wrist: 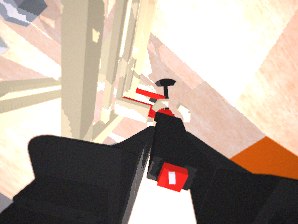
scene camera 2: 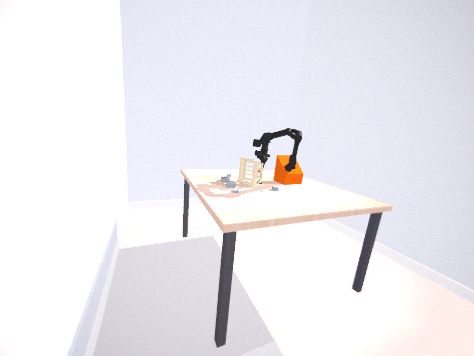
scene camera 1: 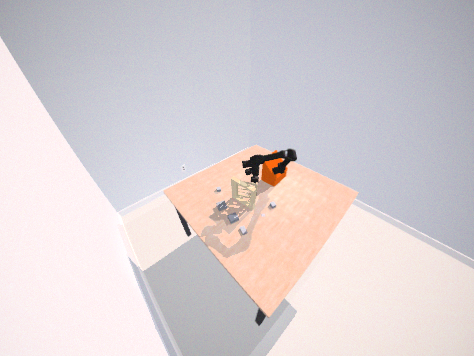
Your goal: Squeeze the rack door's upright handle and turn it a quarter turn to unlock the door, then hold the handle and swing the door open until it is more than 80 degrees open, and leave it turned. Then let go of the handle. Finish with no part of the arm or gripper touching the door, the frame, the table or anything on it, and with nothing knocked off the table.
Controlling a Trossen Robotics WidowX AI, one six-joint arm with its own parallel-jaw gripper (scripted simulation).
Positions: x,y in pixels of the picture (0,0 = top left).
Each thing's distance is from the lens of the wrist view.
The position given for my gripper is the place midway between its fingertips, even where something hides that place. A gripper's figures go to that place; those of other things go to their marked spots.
my gripper (wrist: 168,133): 11 cm
rack door (wrist: 81,35): 7 cm
